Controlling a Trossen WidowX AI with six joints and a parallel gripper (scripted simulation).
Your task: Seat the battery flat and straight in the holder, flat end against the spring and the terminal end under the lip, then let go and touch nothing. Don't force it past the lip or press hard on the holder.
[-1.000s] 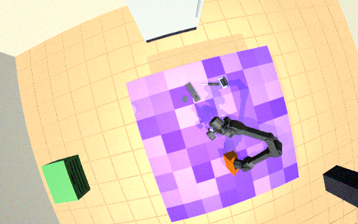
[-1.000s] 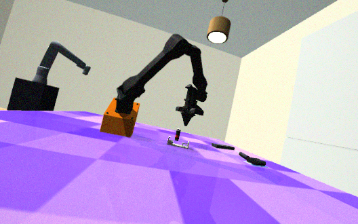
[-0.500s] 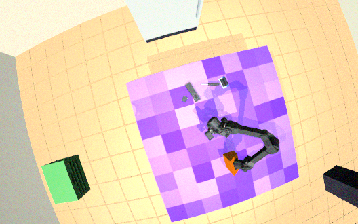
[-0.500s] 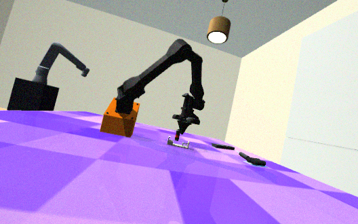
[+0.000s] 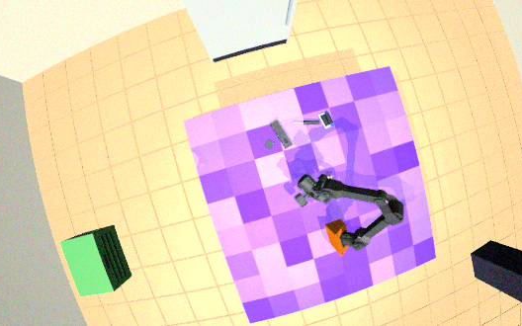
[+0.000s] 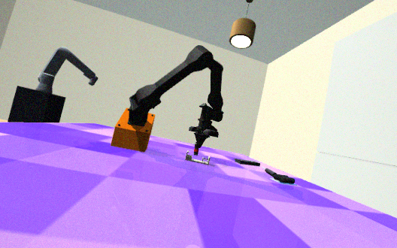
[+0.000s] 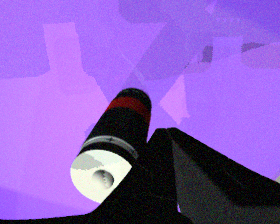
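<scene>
My gripper tip is 10 mm past the battery, 20 mm to the right of it and 10 mm above it.
</scene>
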